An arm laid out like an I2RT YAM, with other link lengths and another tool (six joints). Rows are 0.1 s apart.
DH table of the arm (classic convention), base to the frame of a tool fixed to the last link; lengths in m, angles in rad. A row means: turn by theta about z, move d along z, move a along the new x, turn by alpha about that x. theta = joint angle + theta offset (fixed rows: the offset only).
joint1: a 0.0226; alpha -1.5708; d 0.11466; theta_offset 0
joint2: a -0.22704; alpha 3.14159; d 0; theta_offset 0
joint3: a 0.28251; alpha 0; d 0; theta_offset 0.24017
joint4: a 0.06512; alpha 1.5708; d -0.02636; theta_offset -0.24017
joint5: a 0; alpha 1.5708; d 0.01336; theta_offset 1.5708
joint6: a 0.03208; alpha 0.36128; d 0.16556; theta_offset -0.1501
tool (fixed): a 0; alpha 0; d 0.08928; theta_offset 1.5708
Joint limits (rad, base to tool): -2.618..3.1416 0..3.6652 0..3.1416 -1.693..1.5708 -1.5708..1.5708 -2.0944..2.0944
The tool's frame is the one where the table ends.
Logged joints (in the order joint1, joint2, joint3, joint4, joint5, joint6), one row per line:
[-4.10, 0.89, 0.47, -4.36, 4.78, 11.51]
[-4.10, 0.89, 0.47, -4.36, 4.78, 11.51]
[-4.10, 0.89, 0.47, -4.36, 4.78, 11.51]
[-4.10, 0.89, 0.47, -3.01, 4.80, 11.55]
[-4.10, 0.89, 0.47, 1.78, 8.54, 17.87]
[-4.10, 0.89, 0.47, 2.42, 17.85, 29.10]
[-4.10, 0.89, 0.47, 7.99, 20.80, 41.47]
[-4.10, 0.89, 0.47, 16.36, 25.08, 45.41]
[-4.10, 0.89, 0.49, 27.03, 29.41, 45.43]
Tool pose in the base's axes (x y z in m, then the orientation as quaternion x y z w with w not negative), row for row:
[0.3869, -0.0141, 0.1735, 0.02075, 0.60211, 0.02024, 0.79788]
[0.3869, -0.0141, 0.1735, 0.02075, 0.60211, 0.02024, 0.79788]
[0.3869, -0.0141, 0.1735, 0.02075, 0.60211, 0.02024, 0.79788]
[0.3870, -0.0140, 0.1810, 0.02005, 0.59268, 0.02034, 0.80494]
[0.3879, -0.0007, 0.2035, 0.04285, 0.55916, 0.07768, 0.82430]
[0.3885, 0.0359, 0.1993, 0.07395, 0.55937, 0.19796, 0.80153]
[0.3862, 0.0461, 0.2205, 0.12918, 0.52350, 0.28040, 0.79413]
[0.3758, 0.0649, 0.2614, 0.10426, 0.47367, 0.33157, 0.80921]
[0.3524, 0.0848, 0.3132, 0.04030, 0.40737, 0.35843, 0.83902]
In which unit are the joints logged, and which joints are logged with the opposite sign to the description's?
The joints are logged in degrees. Opposite sign: joint5.
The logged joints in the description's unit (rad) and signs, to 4 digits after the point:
[-0.0716, 0.0155, 0.0082, -0.0761, -0.0834, 0.2009]
[-0.0716, 0.0155, 0.0082, -0.0761, -0.0834, 0.2009]
[-0.0716, 0.0155, 0.0082, -0.0761, -0.0834, 0.2009]
[-0.0716, 0.0155, 0.0082, -0.0525, -0.0838, 0.2016]
[-0.0716, 0.0155, 0.0082, 0.0311, -0.1491, 0.3119]
[-0.0716, 0.0155, 0.0082, 0.0422, -0.3115, 0.5079]
[-0.0716, 0.0155, 0.0082, 0.1395, -0.3630, 0.7238]
[-0.0716, 0.0155, 0.0082, 0.2855, -0.4377, 0.7926]
[-0.0716, 0.0155, 0.0086, 0.4718, -0.5133, 0.7929]

